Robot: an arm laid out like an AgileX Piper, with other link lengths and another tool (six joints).
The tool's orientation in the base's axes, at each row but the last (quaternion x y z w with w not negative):
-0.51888, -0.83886, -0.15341, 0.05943
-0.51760, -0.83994, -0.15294, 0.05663
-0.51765, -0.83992, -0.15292, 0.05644
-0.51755, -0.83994, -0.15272, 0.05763
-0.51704, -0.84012, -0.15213, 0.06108
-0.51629, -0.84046, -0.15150, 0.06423
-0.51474, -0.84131, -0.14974, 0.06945
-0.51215, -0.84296, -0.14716, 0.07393
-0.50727, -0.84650, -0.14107, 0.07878
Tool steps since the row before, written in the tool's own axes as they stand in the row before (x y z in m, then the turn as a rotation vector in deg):
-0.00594, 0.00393, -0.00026, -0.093, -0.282, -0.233
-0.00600, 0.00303, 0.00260, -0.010, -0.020, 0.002
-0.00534, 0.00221, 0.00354, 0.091, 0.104, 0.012
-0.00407, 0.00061, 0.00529, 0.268, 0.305, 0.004
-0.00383, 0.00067, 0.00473, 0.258, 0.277, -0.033
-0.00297, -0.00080, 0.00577, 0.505, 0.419, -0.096
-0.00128, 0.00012, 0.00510, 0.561, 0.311, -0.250
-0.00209, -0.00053, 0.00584, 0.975, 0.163, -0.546
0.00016, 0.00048, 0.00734, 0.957, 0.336, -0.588
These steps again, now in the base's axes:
0.00618, -0.00352, -0.00052, -0.222, -0.270, 0.141
0.00560, -0.00303, -0.00338, -0.013, -0.016, -0.008
0.00463, -0.00251, -0.00427, 0.051, 0.125, 0.032
0.00273, -0.00154, -0.00593, 0.148, 0.357, 0.125
0.00261, -0.00147, -0.00534, 0.126, 0.325, 0.152
0.00093, -0.00100, -0.00639, 0.136, 0.574, 0.303
0.00089, 0.00062, -0.00515, 0.008, 0.526, 0.445
0.00065, -0.00010, -0.00619, -0.323, 0.714, 0.813
0.00042, 0.00269, -0.00684, -0.162, 0.763, 0.875

